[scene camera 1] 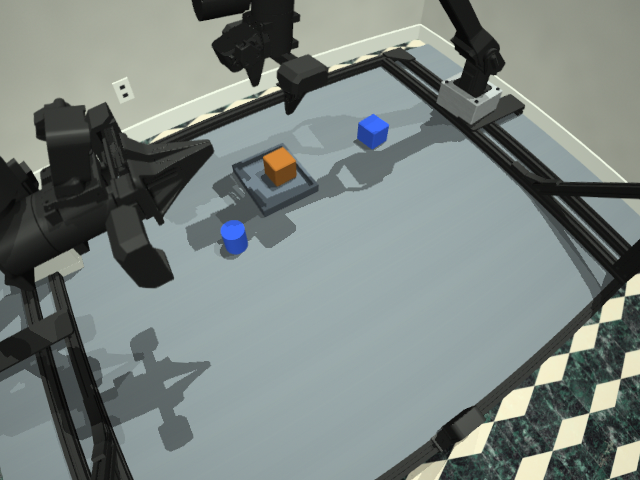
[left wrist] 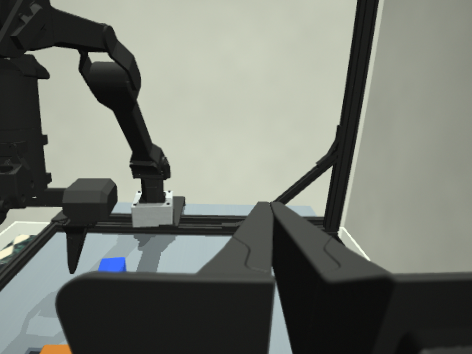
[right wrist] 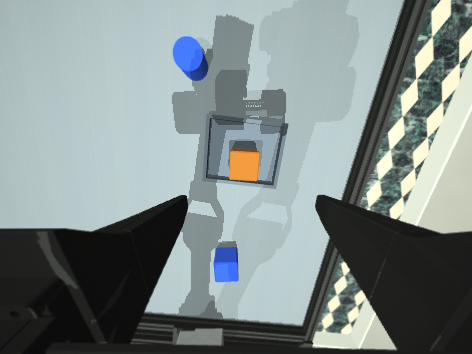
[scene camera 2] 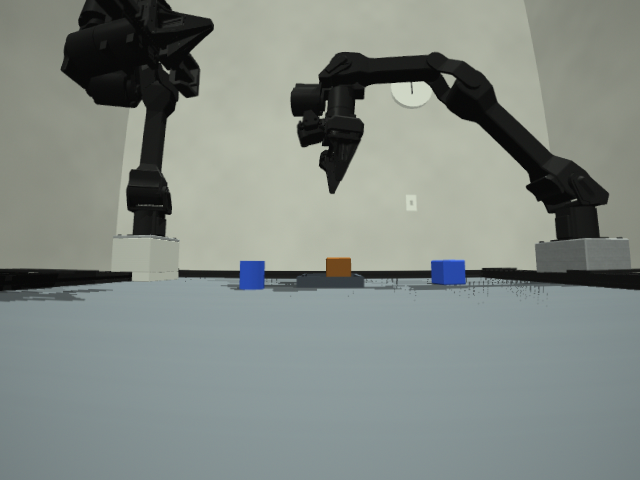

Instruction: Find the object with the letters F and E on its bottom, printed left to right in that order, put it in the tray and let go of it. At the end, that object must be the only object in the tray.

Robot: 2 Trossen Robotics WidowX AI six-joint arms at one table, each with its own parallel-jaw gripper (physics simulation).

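Places are measured from the left arm's base along level axes (x back, y right, z up), in centimetres.
Pixels of known places: left gripper, fingertip midpoint: [scene camera 1: 212,145] [left wrist: 267,212] [scene camera 2: 212,24]; right gripper, fingertip midpoint: [scene camera 1: 271,99] [left wrist: 29,273] [right wrist: 251,201] [scene camera 2: 335,187]; left arm's base, origin of the base link: [scene camera 2: 148,237]; right arm's base, origin of the base link: [scene camera 1: 472,85] [left wrist: 153,198] [scene camera 2: 578,241].
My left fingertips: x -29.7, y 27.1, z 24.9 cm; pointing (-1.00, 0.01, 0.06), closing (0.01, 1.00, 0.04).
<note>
Ahead of a thing's pixels: the offset from my left fingertips to its top centre.
An orange cube @(dz -29.7, dx -15.2, dy -23.0 cm) [scene camera 1: 279,166] [scene camera 2: 338,267] [left wrist: 56,349] [right wrist: 244,165] sits inside the grey tray @(dz -33.0, dx -13.7, dy -22.7 cm) [scene camera 1: 292,199] [scene camera 2: 305,282] [right wrist: 280,155]. A blue cylinder @(dz -30.4, dx -1.9, dy -12.9 cm) [scene camera 1: 234,237] [scene camera 2: 252,274] [right wrist: 190,57] stands outside the tray, to its left in scene camera 2. A blue cube @(dz -30.3, dx -36.1, dy -23.5 cm) [scene camera 1: 372,131] [scene camera 2: 448,272] [left wrist: 112,265] [right wrist: 226,265] lies to its right there. All bottoms are hidden, so no letters show. My right gripper [scene camera 1: 272,98] [scene camera 2: 332,192] [right wrist: 251,201] is wide open and empty, high above the tray area. My left gripper [scene camera 1: 210,147] [scene camera 2: 211,25] [left wrist: 267,212] is shut and empty, raised at the left.
A black frame rail [scene camera 1: 341,73] runs along the table's far edge. The right arm's grey base block [scene camera 1: 467,103] [scene camera 2: 583,254] [left wrist: 152,215] stands on the side rails. The left arm's pale base block [scene camera 2: 145,254] is at the left. Both arms cast shadows across the table.
</note>
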